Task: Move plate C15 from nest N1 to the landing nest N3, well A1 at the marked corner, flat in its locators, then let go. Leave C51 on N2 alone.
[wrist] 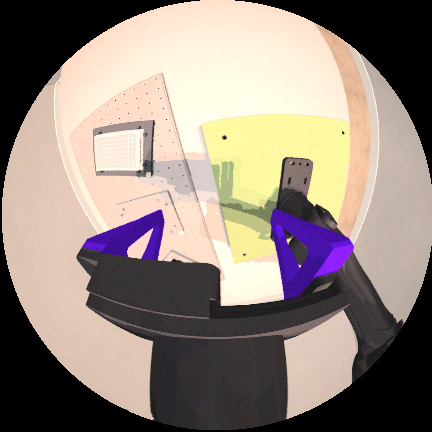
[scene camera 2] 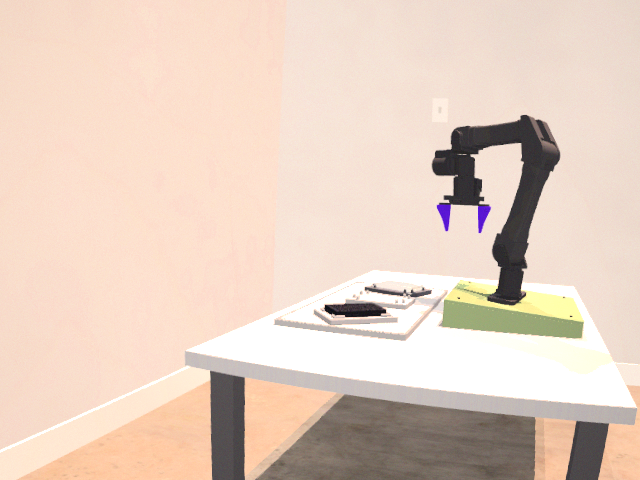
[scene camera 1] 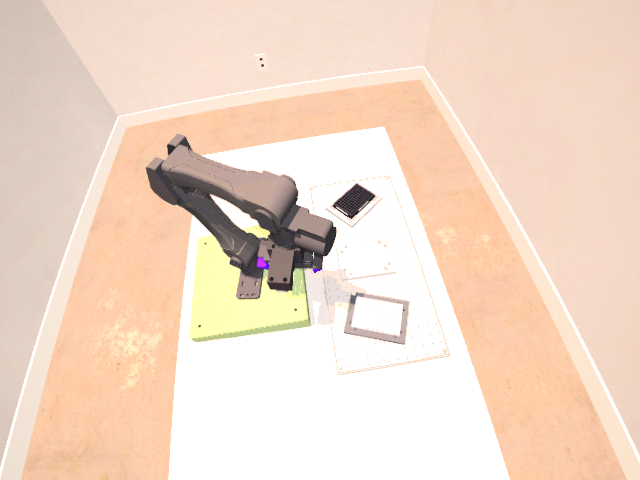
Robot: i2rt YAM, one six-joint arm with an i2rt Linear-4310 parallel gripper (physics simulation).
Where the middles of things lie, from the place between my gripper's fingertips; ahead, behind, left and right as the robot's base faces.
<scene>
I see the white plate (scene camera 1: pixel 369 314) 200 mm ahead of my hand, 180 mm below it and 50 mm to the right of it. Round my hand: black perforated plate (scene camera 1: pixel 357 197) 350 mm to the left, 180 mm below, 150 mm ahead.
</scene>
